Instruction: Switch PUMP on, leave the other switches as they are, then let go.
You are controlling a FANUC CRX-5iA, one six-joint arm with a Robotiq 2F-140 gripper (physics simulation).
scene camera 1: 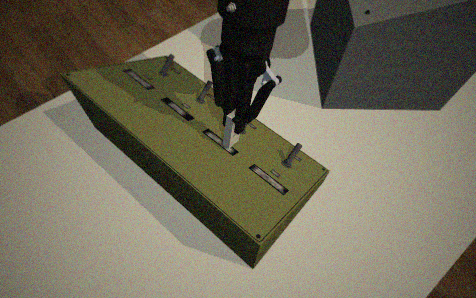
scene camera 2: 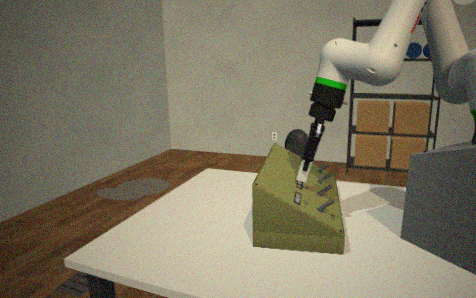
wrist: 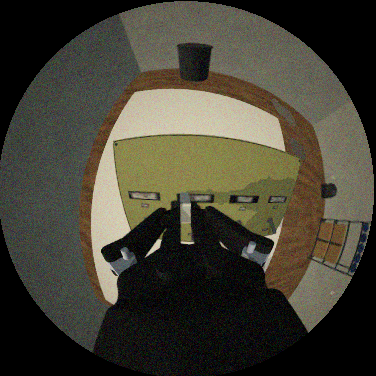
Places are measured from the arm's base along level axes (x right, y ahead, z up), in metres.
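Pixels of known places: gripper, fingertip midpoint: (scene camera 1: 230, 142) (scene camera 2: 300, 180) (wrist: 183, 199).
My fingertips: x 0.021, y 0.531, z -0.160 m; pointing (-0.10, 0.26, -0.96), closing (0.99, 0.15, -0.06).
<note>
Behind a point stands the place of what it marks.
An olive sloped switch panel (scene camera 1: 150, 127) {y 0.625, x 0.135, z -0.137 m} (scene camera 2: 280, 210) {y 0.562, x -0.149, z -0.189 m} (wrist: 200, 160) {y 0.609, x 0.044, z -0.141 m} stands on the table. My gripper (scene camera 1: 230, 142) {y 0.531, x 0.021, z -0.160 m} (scene camera 2: 301, 179) {y 0.531, x 0.021, z -0.160 m} (wrist: 183, 199) {y 0.531, x 0.021, z -0.160 m} is shut and empty, its pale tips at the PUMP label (scene camera 1: 212, 135) {y 0.538, x 0.066, z -0.179 m} (wrist: 202, 198) {y 0.538, x 0.060, z -0.179 m}. The PUMP lever (scene camera 2: 325, 190) {y 0.456, x 0.045, z -0.195 m} leans towards the panel's low edge, like the others, in scene camera 2; it is mostly hidden in scene camera 1 and hidden in the wrist view. The VALVE lever (scene camera 1: 292, 155) {y 0.451, x -0.070, z -0.191 m} (scene camera 2: 326, 205) {y 0.446, x -0.073, z -0.194 m}, FAN lever (scene camera 1: 204, 92) {y 0.472, x 0.167, z -0.192 m} and DRIVE lever (scene camera 1: 167, 65) {y 0.481, x 0.285, z -0.193 m} lean the same way. The fingertips are on the label side of the PUMP lever.
A large grey block (scene camera 1: 400, 70) {y 0.133, x -0.098, z -0.166 m} (scene camera 2: 440, 200) {y 0.157, x -0.074, z -0.152 m} stands beyond the panel's low side. The white table (scene camera 1: 125, 240) {y 0.784, x 0.064, z -0.307 m} (scene camera 2: 165, 235) {y 0.912, x -0.164, z -0.307 m} carries the panel. A dark bin (scene camera 2: 297, 141) (wrist: 195, 62) and a shelf rack (scene camera 2: 352, 115) stand behind the table.
</note>
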